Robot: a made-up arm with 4 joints. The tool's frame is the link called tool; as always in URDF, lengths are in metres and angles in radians.
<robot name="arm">
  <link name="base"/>
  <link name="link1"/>
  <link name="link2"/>
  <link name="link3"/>
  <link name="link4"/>
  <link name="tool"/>
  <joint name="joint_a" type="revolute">
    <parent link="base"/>
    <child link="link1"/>
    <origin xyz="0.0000 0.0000 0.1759" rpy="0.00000 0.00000 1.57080"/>
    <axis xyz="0 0 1"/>
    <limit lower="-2.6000" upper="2.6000" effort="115" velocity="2.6"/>
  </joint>
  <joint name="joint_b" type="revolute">
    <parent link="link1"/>
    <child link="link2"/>
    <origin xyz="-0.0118 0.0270 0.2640" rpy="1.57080 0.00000 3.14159"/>
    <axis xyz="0 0 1"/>
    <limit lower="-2.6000" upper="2.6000" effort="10" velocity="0.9"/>
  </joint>
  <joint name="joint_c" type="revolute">
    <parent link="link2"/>
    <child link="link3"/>
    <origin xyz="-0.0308 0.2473 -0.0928" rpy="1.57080 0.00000 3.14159"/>
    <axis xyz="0 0 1"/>
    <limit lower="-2.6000" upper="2.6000" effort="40" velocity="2.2"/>
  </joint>
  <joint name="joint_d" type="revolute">
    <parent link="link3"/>
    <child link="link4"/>
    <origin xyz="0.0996 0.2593 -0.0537" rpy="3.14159 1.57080 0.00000"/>
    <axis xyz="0 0 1"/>
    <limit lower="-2.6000" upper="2.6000" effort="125" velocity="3"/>
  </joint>
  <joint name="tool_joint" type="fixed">
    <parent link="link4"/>
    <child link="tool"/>
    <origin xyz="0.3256 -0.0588 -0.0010" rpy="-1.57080 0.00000 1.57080"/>
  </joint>
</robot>
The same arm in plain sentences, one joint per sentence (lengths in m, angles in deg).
The arm has four revolute joints in a row. What follows holds with every joint at zero, and every direction is one of the base frame's. Joint 1 is mounted 0.1759 m along +z from the base frame's origin and rotates about +z, from -148.97 to 148.97 deg. Joint 2 is mounted 0.027 m along -x and 0.0118 m along -y and 0.264 m along +z from joint 1 and rotates about -x, from -148.97 to 148.97 deg. Joint 3 is mounted 0.0928 m along +x and 0.0308 m along +y and 0.2473 m along +z from joint 2 and rotates about +z, from -148.97 to 148.97 deg. Joint 4 is mounted 0.2593 m along -x and 0.0996 m along +y and 0.0537 m along -z from joint 3 and rotates about -y, from -148.97 to 148.97 deg. The tool frame, which is the frame that the pose is given for, is mounted 0.0588 m along -x and 0.001 m along +y and 0.3256 m along -z from joint 4; its axes are the base frame's turned by roll 0, pitch 0 and yaw 0 deg (as in URDF: about the fixed x, then y, then z).
